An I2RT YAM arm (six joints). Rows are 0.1 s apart.
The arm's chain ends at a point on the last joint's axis. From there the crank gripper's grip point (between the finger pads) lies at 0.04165 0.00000 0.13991 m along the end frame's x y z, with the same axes.
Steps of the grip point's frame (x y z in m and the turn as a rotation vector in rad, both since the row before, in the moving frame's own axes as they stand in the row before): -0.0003, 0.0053, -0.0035, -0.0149, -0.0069, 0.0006; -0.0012, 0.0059, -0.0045, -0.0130, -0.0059, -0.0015; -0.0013, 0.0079, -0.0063, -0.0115, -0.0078, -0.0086; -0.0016, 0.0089, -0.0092, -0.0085, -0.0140, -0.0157; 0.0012, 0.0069, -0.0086, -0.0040, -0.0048, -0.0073; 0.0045, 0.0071, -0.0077, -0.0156, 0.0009, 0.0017; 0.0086, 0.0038, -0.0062, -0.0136, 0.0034, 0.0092; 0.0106, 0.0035, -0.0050, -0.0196, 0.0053, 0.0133; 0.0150, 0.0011, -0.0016, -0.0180, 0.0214, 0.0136
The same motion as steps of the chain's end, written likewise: 0.0007, 0.0032, -0.0038, -0.0149, -0.0069, 0.0006; -0.0004, 0.0041, -0.0047, -0.0130, -0.0059, -0.0015; -0.0002, 0.0066, -0.0066, -0.0115, -0.0078, -0.0086; 0.0004, 0.0083, -0.0098, -0.0085, -0.0140, -0.0157; 0.0019, 0.0066, -0.0088, -0.0040, -0.0048, -0.0073; 0.0044, 0.0048, -0.0076, -0.0156, 0.0009, 0.0017; 0.0081, 0.0015, -0.0060, -0.0136, 0.0034, 0.0092; 0.0099, 0.0002, -0.0047, -0.0196, 0.0053, 0.0133; 0.0120, -0.0020, -0.0006, -0.0180, 0.0214, 0.0136
